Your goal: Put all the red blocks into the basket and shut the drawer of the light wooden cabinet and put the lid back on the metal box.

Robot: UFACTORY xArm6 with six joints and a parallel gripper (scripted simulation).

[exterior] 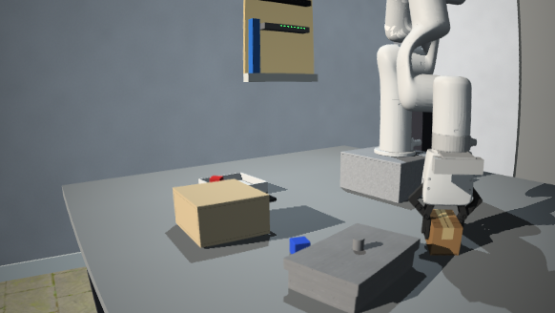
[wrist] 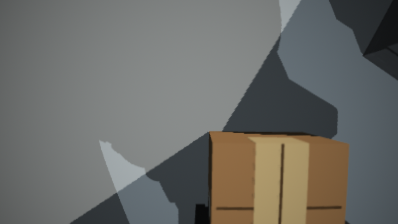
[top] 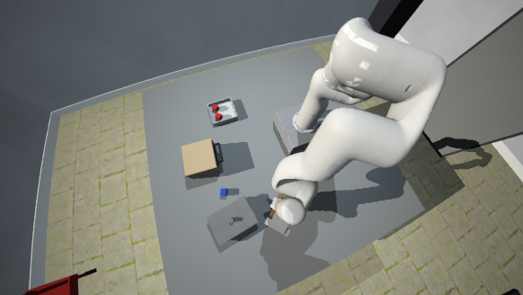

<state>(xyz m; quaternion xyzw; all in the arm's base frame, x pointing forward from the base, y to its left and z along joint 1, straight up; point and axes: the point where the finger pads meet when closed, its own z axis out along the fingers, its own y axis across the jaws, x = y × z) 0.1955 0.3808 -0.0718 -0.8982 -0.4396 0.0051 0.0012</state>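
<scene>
Now: the cardboard box right at my hand. From my hand the other things lie so: blue block: 25 cm ahead, 11 cm to the right, 2 cm below; then knobbed lid: 22 cm ahead, 2 cm to the left, 2 cm above; then green block: 1 cm behind, 2 cm to the right, 2 cm below.
</scene>
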